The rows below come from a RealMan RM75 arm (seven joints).
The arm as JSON. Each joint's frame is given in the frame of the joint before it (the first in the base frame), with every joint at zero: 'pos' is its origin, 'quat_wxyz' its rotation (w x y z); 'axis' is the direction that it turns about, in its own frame. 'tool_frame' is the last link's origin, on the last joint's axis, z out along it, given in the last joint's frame.
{
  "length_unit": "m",
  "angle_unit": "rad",
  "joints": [
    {
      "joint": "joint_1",
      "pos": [
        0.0,
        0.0,
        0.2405
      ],
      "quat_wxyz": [
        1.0,
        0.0,
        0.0,
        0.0
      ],
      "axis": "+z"
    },
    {
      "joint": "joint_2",
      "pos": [
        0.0,
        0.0,
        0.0
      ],
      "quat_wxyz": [
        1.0,
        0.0,
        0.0,
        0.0
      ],
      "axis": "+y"
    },
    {
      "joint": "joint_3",
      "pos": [
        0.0,
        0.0,
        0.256
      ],
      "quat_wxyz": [
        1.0,
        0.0,
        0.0,
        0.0
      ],
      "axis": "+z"
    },
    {
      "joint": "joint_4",
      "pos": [
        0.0,
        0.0,
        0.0
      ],
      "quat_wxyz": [
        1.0,
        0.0,
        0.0,
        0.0
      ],
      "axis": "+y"
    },
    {
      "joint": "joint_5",
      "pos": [
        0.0,
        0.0,
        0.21
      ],
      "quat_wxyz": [
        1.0,
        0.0,
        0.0,
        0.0
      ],
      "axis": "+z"
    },
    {
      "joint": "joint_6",
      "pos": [
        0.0,
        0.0,
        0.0
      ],
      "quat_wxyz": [
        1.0,
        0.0,
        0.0,
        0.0
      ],
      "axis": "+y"
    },
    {
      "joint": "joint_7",
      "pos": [
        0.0,
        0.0,
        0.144
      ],
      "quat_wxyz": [
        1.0,
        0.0,
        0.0,
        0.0
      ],
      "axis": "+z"
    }
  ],
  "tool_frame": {
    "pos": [
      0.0,
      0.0,
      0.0
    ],
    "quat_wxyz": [
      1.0,
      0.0,
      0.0,
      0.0
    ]
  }
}
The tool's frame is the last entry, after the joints.
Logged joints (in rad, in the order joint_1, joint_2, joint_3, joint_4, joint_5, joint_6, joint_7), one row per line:
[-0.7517 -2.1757 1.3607 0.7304 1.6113 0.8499 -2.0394]
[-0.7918 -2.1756 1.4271 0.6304 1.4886 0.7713 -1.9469]
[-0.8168 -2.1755 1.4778 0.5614 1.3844 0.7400 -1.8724]
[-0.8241 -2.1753 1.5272 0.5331 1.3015 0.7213 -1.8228]
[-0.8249 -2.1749 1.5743 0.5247 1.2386 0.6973 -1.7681]
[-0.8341 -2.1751 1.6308 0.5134 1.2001 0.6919 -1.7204]
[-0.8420 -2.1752 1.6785 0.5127 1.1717 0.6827 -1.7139]
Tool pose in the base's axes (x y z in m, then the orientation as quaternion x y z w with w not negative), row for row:
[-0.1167 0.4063 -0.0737 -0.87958 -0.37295 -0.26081 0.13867]
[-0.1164 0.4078 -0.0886 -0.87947 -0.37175 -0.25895 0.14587]
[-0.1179 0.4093 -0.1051 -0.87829 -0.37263 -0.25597 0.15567]
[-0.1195 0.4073 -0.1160 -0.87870 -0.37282 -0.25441 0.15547]
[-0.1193 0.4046 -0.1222 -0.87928 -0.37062 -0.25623 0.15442]
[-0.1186 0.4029 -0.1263 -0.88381 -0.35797 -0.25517 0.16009]
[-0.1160 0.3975 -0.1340 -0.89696 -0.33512 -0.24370 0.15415]
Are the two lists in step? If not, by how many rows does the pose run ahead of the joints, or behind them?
The pose runs 1 row behind the joints: the pose in row i belongs to the joints in row i - 1.
